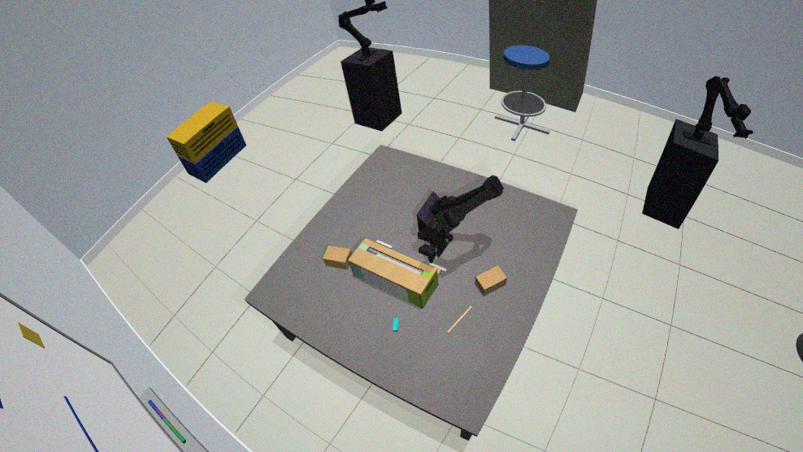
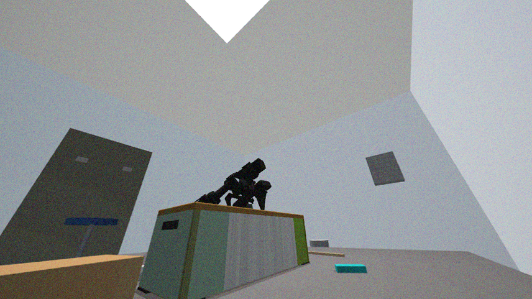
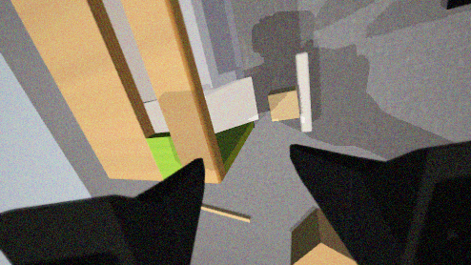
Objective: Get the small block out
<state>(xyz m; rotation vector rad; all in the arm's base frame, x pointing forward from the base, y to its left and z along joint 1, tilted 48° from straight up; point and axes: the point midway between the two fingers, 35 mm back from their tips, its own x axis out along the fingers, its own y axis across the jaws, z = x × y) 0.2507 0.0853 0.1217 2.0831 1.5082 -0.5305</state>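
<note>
Now: gripper tip 120 mm above the tan block and 20 mm past it. The rest, counted from my gripper tip: wooden stick 210 mm to the left, 140 mm ahead, 130 mm below; then cyan piece 300 mm ahead, 130 mm below, 20 mm to the right.
</note>
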